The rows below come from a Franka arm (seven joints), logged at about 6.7 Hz.
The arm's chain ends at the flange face. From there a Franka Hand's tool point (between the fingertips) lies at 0.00 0.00 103.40 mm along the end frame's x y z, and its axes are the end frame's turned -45 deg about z.
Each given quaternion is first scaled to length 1.
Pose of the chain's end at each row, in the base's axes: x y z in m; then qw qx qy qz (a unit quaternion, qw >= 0):
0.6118, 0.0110, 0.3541, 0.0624, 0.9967, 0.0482, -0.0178
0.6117, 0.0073, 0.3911, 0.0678, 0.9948, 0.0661, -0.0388
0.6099, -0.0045, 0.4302, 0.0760, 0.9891, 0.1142, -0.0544
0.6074, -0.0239, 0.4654, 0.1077, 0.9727, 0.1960, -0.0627
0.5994, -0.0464, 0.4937, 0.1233, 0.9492, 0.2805, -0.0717
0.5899, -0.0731, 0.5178, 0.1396, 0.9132, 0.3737, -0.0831
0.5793, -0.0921, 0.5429, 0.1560, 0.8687, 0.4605, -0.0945
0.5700, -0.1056, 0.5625, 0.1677, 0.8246, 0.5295, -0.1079
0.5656, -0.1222, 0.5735, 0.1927, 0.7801, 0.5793, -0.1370
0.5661, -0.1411, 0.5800, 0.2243, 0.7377, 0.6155, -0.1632
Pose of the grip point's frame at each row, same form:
0.6088, -0.0020, 0.2516, 0.0508, 0.9024, 0.4260, -0.0403
0.6046, -0.0072, 0.2890, 0.0478, 0.8937, 0.4417, -0.0618
0.6006, -0.0213, 0.3286, 0.0494, 0.8701, 0.4840, -0.0793
0.5992, -0.0481, 0.3652, 0.0755, 0.8236, 0.5533, -0.0991
0.5925, -0.0748, 0.3945, 0.0865, 0.7696, 0.6224, -0.1134
0.5850, -0.1059, 0.4199, 0.0972, 0.7007, 0.6947, -0.1302
0.5772, -0.1291, 0.4464, 0.1080, 0.6264, 0.7579, -0.1470
0.5700, -0.1460, 0.4673, 0.1136, 0.5592, 0.8047, -0.1639
0.5666, -0.1697, 0.4817, 0.1256, 0.4990, 0.8337, -0.2003
0.5698, -0.1961, 0.4925, 0.1448, 0.4460, 0.8510, -0.2366

